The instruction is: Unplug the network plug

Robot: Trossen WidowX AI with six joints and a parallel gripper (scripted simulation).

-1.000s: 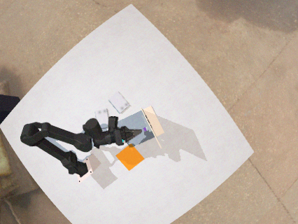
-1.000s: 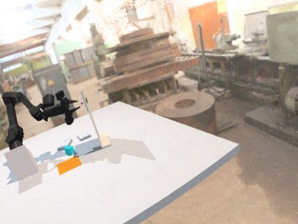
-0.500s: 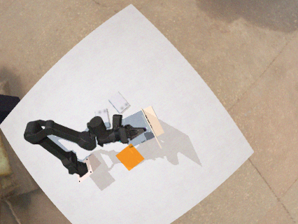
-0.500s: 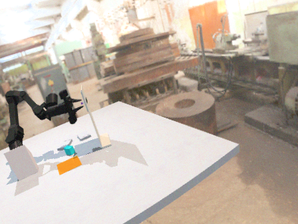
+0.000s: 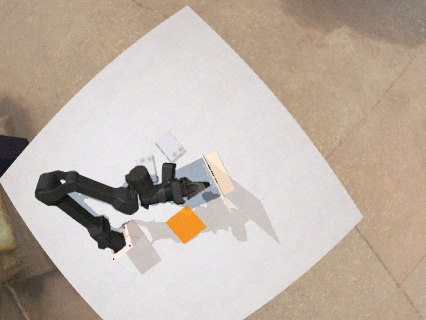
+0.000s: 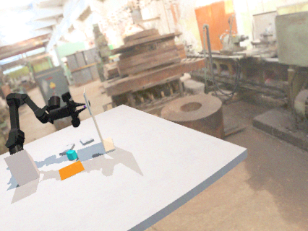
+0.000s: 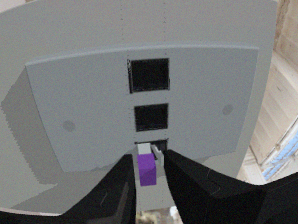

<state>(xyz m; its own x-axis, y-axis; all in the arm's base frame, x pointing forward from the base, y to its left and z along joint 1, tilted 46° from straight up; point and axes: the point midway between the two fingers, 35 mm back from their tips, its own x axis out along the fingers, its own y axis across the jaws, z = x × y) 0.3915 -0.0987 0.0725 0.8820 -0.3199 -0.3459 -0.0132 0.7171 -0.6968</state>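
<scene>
Right now the orange marked square is 200 mm behind my gripper tip, 90 mm to the right of it and 250 mm below it. Also, from my gripper tip: cyan block: 160 mm behind, 40 mm to the left, 230 mm below; network plug: right at my gripper tip; upright panel: 30 mm ahead, 10 mm to the left, 100 mm below.
</scene>
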